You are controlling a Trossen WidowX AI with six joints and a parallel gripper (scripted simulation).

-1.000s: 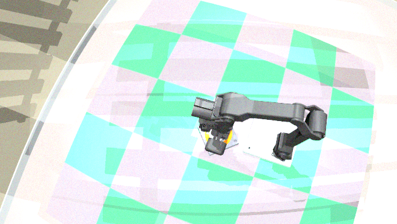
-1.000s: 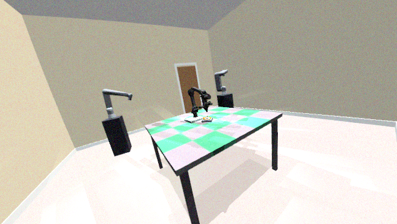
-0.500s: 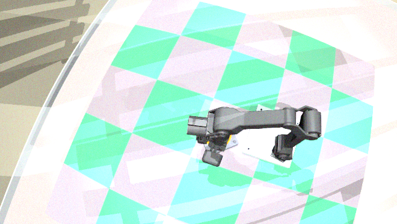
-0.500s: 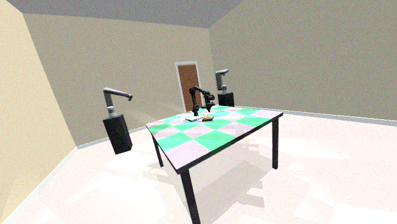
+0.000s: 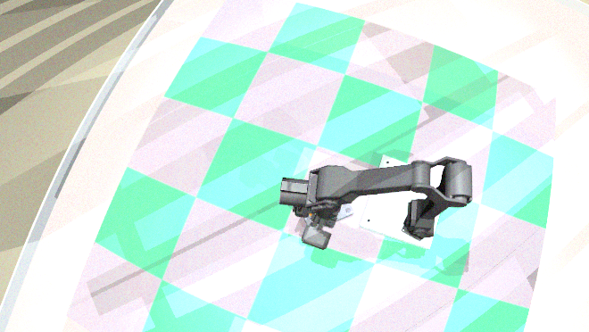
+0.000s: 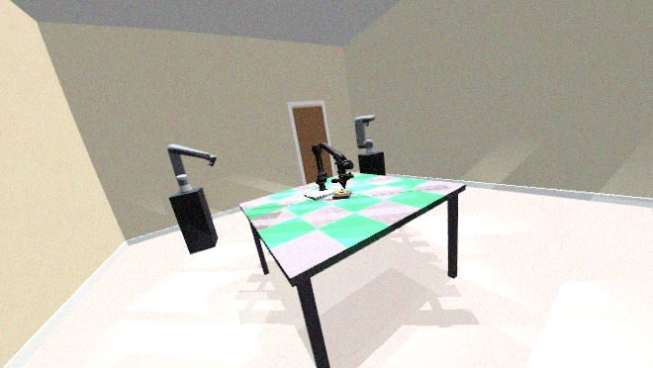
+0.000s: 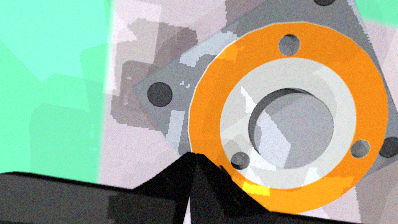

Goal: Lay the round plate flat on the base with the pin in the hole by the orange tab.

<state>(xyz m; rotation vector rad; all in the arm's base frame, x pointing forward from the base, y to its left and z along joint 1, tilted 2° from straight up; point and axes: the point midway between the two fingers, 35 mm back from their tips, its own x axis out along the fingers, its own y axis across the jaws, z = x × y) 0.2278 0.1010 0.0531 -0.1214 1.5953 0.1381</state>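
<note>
Now: the grey square base 30 mm ahead of my gripper tip, 40 mm to the right of it and 20 mm below it.
</note>
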